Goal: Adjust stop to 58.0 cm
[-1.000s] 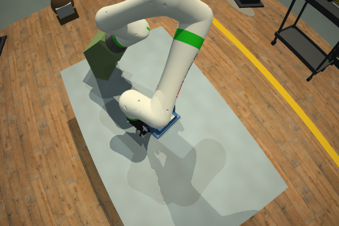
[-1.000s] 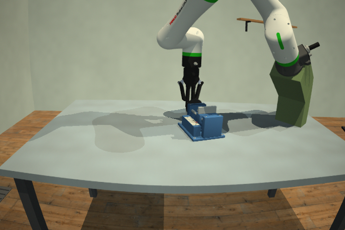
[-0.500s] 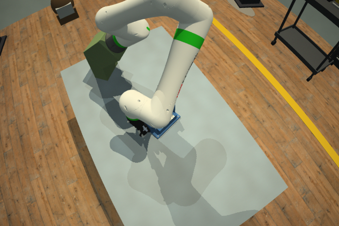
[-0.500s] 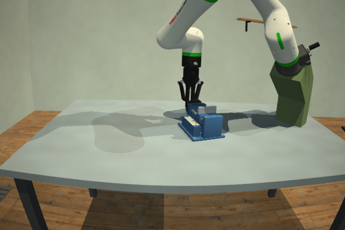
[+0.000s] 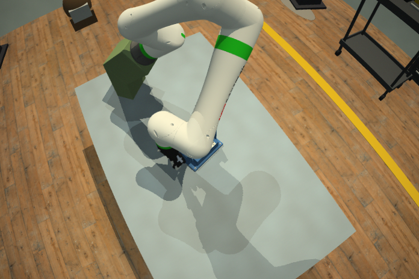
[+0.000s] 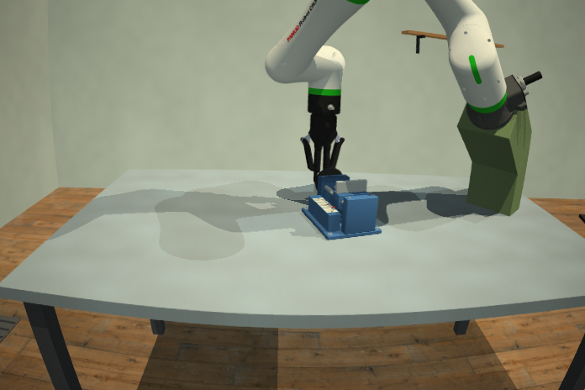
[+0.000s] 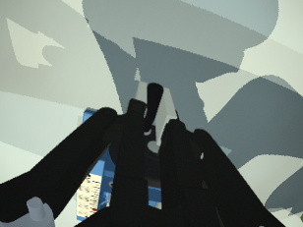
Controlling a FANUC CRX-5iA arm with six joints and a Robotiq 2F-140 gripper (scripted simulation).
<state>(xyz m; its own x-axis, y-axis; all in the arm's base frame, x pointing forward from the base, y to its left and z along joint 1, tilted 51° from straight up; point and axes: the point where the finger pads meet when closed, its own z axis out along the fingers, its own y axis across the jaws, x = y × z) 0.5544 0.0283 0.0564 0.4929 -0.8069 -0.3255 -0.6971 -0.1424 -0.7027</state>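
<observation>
My gripper is now 1 cm to the right of the black handwheel, 1 cm past it and 1 cm above it. From my hand the other things lie so: stop block 14 cm to the left, 10 cm behind, 3 cm above.
</observation>
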